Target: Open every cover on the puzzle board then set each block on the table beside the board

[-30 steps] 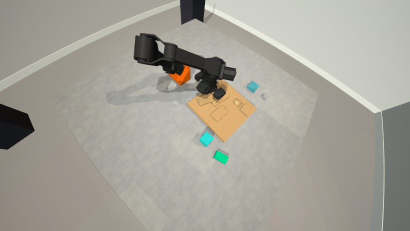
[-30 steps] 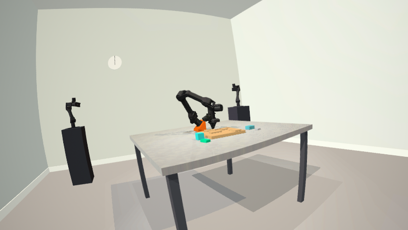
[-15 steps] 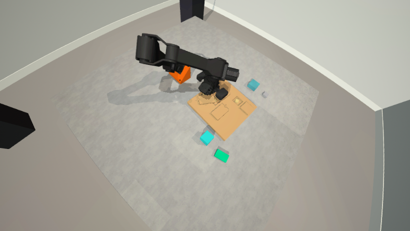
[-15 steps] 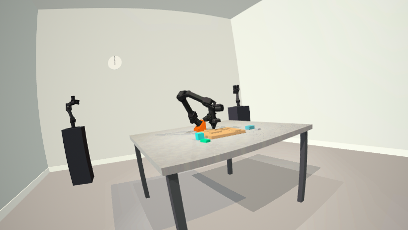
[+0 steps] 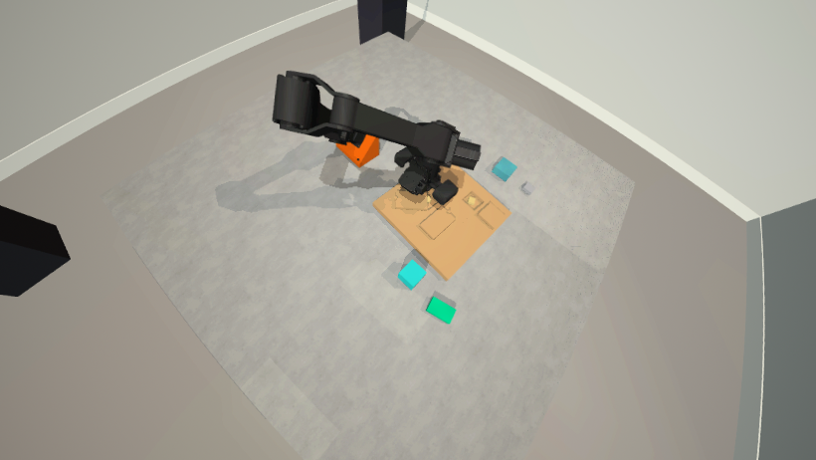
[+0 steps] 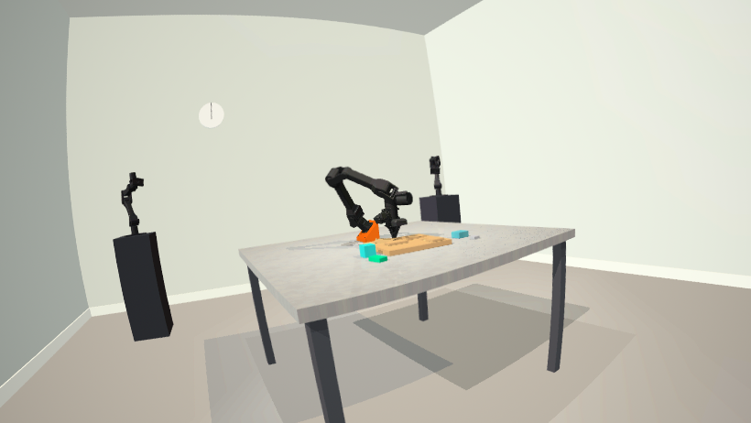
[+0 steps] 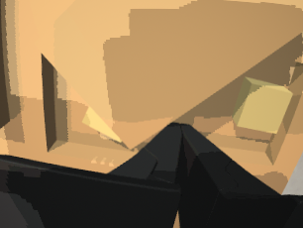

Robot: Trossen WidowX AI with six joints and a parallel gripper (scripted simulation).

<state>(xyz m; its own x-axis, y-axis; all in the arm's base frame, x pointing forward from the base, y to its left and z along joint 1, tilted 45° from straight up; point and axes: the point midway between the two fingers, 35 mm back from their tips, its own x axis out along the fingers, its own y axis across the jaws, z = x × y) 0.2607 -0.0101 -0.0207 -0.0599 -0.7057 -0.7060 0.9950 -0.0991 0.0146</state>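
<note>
Right now the cyan block is 200 mm to the right of my gripper tip and 150 mm ahead of it. From my gripper tip the other things lie so: green block: 260 mm ahead, 220 mm to the right, 20 mm below; small grey block: 290 mm to the left, 240 mm ahead, 20 mm below.
</note>
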